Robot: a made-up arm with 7 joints.
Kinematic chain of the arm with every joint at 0, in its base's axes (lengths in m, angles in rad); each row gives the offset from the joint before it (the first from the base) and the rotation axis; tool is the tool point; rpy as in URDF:
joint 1: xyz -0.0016 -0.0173 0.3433 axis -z
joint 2: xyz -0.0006 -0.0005 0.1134 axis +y
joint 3: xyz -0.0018 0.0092 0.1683 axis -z
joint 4: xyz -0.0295 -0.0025 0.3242 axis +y
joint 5: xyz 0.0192 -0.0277 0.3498 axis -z
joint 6: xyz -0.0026 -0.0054 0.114 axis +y
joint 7: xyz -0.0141 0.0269 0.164 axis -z
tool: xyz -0.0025 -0.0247 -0.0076 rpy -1.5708 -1.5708 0
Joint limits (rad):
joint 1: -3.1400..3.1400
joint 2: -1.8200..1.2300
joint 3: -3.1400..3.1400
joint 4: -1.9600..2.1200
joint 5: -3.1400..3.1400
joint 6: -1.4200..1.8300
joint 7: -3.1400..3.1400
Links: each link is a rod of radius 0.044 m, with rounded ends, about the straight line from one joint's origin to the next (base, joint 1, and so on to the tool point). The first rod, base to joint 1, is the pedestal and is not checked.
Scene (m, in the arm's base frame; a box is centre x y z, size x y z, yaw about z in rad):
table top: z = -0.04
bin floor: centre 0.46 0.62 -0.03 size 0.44 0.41 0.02 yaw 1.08
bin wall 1: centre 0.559 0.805 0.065 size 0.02 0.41 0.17 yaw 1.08
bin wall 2: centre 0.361 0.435 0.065 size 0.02 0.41 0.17 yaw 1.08
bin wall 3: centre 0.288 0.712 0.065 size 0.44 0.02 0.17 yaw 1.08
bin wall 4: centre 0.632 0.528 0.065 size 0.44 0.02 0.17 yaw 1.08
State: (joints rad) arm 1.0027 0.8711 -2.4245 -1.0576 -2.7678 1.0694 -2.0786
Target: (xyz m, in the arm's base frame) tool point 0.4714 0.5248 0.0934
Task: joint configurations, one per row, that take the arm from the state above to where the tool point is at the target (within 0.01 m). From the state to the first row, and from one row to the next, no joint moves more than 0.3 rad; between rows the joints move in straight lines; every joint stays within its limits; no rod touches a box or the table.
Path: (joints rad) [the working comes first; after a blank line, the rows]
Joints at the target: -0.7658 1.2300 -3.1400 -1.2551 -3.0821 0.9649 -2.1412
Straight joint move there: touches bin wall 4.

1: 0.7074 0.8738 -2.5438 -1.1135 -2.8186 1.0765 -2.0871
2: 0.4121 0.8765 -2.6630 -1.1695 -2.8694 1.0835 -2.0957
3: 0.1169 0.8792 -2.7823 -1.2254 -2.9201 1.0906 -2.1042
4: -0.1784 0.8818 -2.9015 -1.2814 -2.9709 1.0976 -2.1127
5: -0.4737 0.8845 -3.0208 -1.3373 -3.0217 1.1047 -2.1213
6: -0.7690 0.8872 -3.1400 -1.3932 -3.0725 1.1117 -2.1298
7: -0.7674 1.0586 -3.1400 -1.3242 -3.0773 1.0383 -2.1355
8: -0.7658 1.2300 -3.1400 -1.2551 -3.0821 0.9649 -2.1412

